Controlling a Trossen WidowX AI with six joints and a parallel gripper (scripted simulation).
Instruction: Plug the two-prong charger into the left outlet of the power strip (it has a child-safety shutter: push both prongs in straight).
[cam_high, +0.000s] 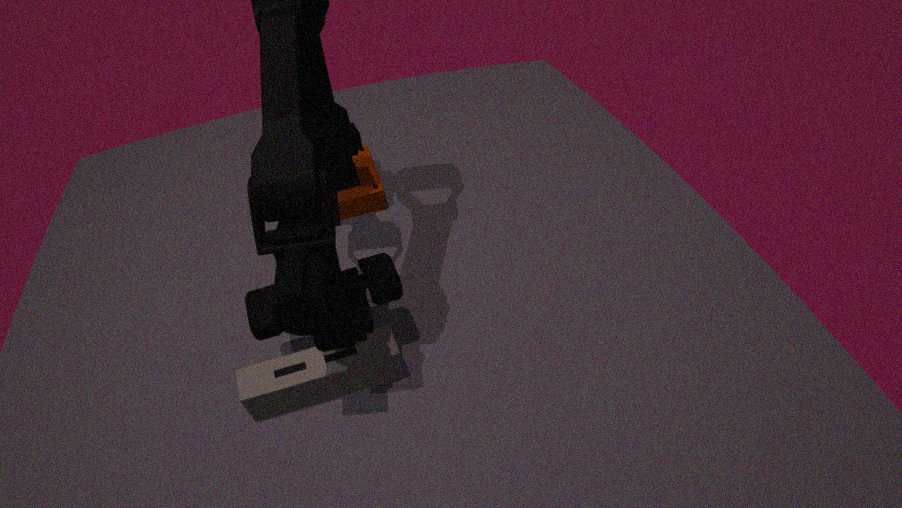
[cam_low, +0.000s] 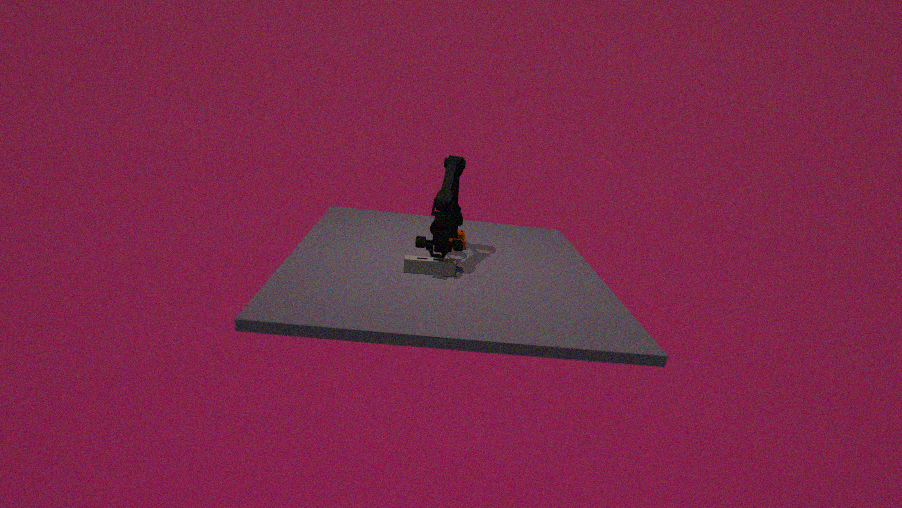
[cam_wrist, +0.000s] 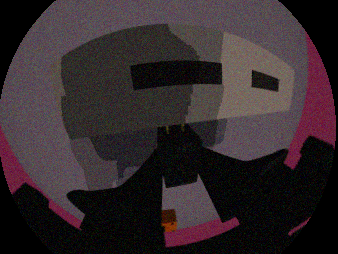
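Right now my gripper tip is 2 cm short of the two-prong charger and 1 cm below it.
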